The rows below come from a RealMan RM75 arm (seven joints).
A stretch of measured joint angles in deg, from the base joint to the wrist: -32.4 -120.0 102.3 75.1 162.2 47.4 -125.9; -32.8 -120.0 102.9 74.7 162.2 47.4 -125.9; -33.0 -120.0 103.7 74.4 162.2 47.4 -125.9; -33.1 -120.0 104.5 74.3 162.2 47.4 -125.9; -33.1 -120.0 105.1 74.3 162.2 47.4 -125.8; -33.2 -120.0 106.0 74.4 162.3 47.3 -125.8; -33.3 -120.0 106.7 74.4 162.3 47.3 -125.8; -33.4 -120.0 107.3 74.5 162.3 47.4 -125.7; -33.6 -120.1 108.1 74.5 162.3 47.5 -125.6; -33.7 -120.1 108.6 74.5 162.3 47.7 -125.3; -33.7 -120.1 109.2 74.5 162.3 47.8 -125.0; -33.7 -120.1 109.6 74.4 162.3 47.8 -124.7; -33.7 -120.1 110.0 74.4 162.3 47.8 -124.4; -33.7 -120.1 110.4 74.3 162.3 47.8 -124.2; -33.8 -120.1 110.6 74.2 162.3 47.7 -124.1; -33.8 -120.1 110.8 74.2 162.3 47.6 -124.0
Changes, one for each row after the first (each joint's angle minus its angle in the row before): -0.4 0.0 0.6 -0.4 0.0 0.0 0.0; -0.2 0.0 0.8 -0.3 0.0 0.0 0.0; -0.1 0.0 0.8 -0.1 0.0 0.0 0.0; 0.0 0.0 0.6 0.0 0.0 0.0 0.1; -0.1 0.0 0.9 0.1 0.1 -0.1 0.0; -0.1 0.0 0.7 0.0 0.0 0.0 0.0; -0.1 0.0 0.6 0.1 0.0 0.1 0.1; -0.2 -0.1 0.8 0.0 0.0 0.1 0.1; -0.1 0.0 0.5 0.0 0.0 0.2 0.3; 0.0 0.0 0.6 0.0 0.0 0.1 0.3; 0.0 0.0 0.4 -0.1 0.0 0.0 0.3; 0.0 0.0 0.4 0.0 0.0 0.0 0.3; 0.0 0.0 0.4 -0.1 0.0 0.0 0.2; -0.1 0.0 0.2 -0.1 0.0 -0.1 0.1; 0.0 0.0 0.2 0.0 0.0 -0.1 0.1
